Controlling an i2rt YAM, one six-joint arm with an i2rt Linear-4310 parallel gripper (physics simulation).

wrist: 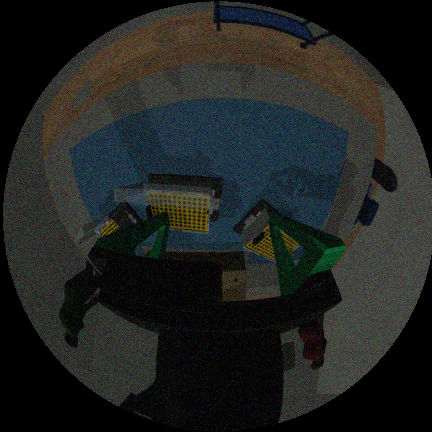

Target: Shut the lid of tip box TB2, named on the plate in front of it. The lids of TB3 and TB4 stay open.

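Places are measured from the arm's base along level axes (x back, y down, z right), in metres.
Where they show: gripper, between the fingertips: (pixel 218 216).
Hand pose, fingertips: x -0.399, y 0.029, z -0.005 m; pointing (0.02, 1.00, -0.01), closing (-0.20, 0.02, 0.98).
Things, the pixels of their top centre, and the offset from my fingertips. "*": a spot on its surface instead. Level surfaces: height alone.
- blue mat, height of its surface: dy +0.164 m
- box, centre of its top: (pixel 174 217) dx +0.085, dy +0.090, dz -0.063 m
- see-through lid, a spot on its surface: (pixel 131 194) * dx +0.006, dy +0.021, dz -0.100 m
- pale lid, a spot on its surface: (pixel 87 234) * dx +0.193, dy +0.071, dz -0.339 m
Three tip boxes with yellow perforated racks are on the blue mat (pixel 220 135). One box (pixel 180 212) is left of centre, one (pixel 271 244) is at the right, partly behind the right finger, and one (pixel 110 228) is at the far left, partly behind the left finger. A see-through lid (pixel 131 194) stands open at the centre-left box, and a pale lid (pixel 87 234) sticks out from the far-left box. The right box's lid is hard to make out. No name plate is readable, so I cannot tell which box is TB2. My gripper (pixel 218 216) is open and empty, its green fingers wide apart.
A tan wooden piece (pixel 233 286) and a pale grey panel (pixel 262 277) lie near the gripper body, between the fingers. The wooden floor (pixel 150 45) curves around the back. A blue framed object (pixel 260 19) is at the top, and dark objects (pixel 385 175) are at the right.
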